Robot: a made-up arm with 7 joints. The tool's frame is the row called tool. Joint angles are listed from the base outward. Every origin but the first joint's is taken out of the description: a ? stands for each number. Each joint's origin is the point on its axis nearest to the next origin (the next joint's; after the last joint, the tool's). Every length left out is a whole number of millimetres.
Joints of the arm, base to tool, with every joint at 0 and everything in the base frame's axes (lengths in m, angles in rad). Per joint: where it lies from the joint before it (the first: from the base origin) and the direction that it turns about. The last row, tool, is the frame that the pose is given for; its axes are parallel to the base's.
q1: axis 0 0 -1 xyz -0.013 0.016 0.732
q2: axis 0 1 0 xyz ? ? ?
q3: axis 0 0 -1 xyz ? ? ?
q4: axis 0 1 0 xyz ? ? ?
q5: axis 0 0 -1 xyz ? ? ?
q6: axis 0 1 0 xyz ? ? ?
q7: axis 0 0 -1 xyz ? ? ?
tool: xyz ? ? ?
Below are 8 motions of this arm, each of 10 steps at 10 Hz.
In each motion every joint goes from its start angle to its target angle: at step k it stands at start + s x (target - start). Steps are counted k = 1, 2, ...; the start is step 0. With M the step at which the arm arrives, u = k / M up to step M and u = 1 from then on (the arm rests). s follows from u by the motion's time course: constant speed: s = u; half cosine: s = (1 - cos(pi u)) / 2; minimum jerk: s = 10 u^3 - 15 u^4 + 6 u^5.
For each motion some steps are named. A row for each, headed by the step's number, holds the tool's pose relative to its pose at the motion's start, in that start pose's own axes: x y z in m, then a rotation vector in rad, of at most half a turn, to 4 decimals.
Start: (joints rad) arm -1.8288 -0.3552 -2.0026 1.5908 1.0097 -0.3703 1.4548
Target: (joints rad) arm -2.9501 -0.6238 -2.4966 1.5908 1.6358 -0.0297 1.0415
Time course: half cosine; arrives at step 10
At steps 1, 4, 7, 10:
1: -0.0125 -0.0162 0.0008 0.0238 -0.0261 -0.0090
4: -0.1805 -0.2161 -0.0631 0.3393 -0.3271 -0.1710
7: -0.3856 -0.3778 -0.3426 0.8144 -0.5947 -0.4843
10: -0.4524 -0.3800 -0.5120 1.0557 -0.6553 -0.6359

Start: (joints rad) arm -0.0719 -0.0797 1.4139 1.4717 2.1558 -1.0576 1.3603
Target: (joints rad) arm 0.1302 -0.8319 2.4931 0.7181 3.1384 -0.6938 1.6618
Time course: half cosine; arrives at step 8
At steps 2, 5, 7, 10:
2: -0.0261 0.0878 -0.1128 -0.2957 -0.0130 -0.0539
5: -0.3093 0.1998 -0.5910 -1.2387 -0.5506 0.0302
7: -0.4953 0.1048 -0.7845 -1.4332 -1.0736 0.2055
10: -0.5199 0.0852 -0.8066 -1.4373 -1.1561 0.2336

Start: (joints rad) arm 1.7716 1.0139 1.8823 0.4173 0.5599 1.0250 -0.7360
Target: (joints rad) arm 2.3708 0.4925 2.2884 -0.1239 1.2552 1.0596 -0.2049
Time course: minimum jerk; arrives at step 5
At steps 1, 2, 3, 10:
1: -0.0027 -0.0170 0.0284 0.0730 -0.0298 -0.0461
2: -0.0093 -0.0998 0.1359 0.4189 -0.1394 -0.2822
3: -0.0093 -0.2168 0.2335 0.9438 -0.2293 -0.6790
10: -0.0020 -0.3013 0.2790 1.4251 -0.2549 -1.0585

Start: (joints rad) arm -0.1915 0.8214 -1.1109 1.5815 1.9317 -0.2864 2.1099
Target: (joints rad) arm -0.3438 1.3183 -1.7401 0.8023 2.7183 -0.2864 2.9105
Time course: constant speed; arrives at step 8
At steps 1, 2, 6, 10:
1: 0.0161 0.0166 0.0158 0.0077 0.0936 -0.1674
2: 0.0304 0.0371 0.0286 -0.0119 0.1850 -0.3246
6: 0.0471 0.1615 0.0542 -0.3220 0.4149 -0.8327
10: 0.0134 0.2441 0.0558 -0.5537 0.3824 -1.0095

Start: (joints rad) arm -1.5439 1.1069 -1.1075 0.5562 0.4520 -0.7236 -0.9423
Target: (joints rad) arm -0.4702 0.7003 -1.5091 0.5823 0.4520 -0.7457 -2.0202
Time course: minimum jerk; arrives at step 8
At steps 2, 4, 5, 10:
2: -0.0865 0.0496 0.0170 -0.0580 -0.0799 0.0711
4: -0.3566 0.2970 0.0087 -0.3633 -0.2598 0.3059
5: -0.4489 0.4610 -0.0363 -0.5588 -0.2625 0.4072
10: -0.4913 0.6609 -0.1119 -0.7736 -0.1715 0.4988

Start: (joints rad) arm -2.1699 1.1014 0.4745 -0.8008 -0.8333 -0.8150 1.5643
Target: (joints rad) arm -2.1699 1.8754 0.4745 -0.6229 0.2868 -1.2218 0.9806
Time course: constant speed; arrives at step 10
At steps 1, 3, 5, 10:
1: 0.0148 0.0228 -0.0603 -0.0398 -0.0340 -0.0318
3: 0.0357 0.0582 -0.1884 -0.1425 -0.1215 -0.0687
5: 0.0446 0.0784 -0.3248 -0.2755 -0.2260 -0.0642
10: 0.0137 0.0462 -0.6838 -0.7188 -0.4911 0.1567

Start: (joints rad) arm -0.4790 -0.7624 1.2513 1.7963 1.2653 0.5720 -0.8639
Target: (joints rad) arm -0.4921 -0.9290 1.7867 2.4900 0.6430 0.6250 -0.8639
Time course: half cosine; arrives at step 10
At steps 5, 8, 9, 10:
5: 0.2020 -0.0387 0.0319 -0.0082 0.5737 0.2915
8: 0.3518 -0.0375 -0.0118 0.0017 1.0465 0.5757
9: 0.3741 -0.0340 -0.0252 0.0049 1.1302 0.6285
10: 0.3814 -0.0326 -0.0301 0.0061 1.1591 0.6468

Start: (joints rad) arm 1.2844 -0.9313 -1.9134 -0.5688 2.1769 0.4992 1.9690
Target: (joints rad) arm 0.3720 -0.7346 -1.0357 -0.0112 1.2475 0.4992 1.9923
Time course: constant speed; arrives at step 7
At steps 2, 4, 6, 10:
2: 0.0853 0.0805 0.0593 0.0174 -0.0288 0.1832
4: 0.1219 0.1851 0.1146 0.0083 -0.1019 0.3396
6: 0.1084 0.3046 0.1625 -0.0330 -0.2214 0.4933
10: 0.0834 0.3668 0.1813 -0.0662 -0.2972 0.5757

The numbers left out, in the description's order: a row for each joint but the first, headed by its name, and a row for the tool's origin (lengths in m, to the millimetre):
q2: 0.011 -0.044 0.000
q3: 0.030 0.000 0.531
q4: -0.029 0.005 0.000
q5: 0.011 0.000 0.362
q6: -0.021 -0.002 0.000
q7: -0.013 0.000 0.095
tool: 0.003 -0.025 0.000

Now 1 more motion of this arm.
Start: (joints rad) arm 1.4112 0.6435 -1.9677 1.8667 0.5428 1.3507 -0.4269
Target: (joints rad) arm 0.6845 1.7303 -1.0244 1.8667 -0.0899 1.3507 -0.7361
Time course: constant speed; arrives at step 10
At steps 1, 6, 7, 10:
1: -0.0109 -0.0366 0.0407 -0.1626 0.0847 0.0706
6: -0.0604 -0.0860 0.3350 -0.7966 0.8135 0.3805
7: -0.0583 -0.0686 0.4005 -0.8658 1.0110 0.4389
10: -0.0059 0.0203 0.5799 -0.9019 1.6670 0.6194

